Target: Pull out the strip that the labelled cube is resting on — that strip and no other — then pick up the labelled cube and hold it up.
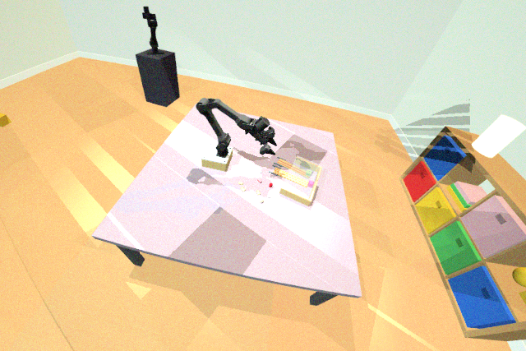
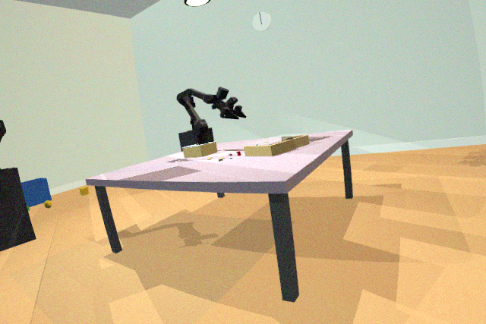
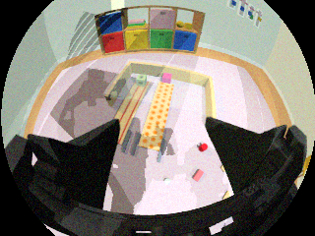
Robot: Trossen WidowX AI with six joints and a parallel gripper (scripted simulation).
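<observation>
Now: gripper tip 140 mm short of the orange-dotted strip, 10 mm to the right of it and 200 mm above it. Also, from my gripper tip: small red piece 30 mm ahead, 120 mm to the right, 190 mm below.
</observation>
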